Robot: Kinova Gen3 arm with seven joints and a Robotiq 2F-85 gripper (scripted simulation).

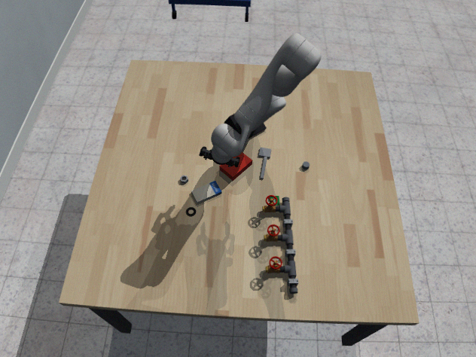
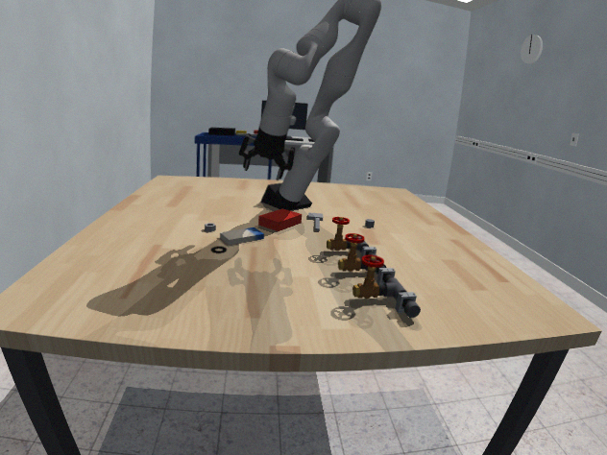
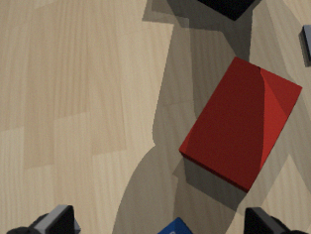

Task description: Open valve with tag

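Right now my hand is 1 cm past the green tag, 23 cm to the right of it and 18 cm above it. From my hand the other things lie so: red block (11 cm behind, 4 cm to the left, 17 cm below); grey hammer (18 cm behind, 15 cm to the left, 18 cm below).
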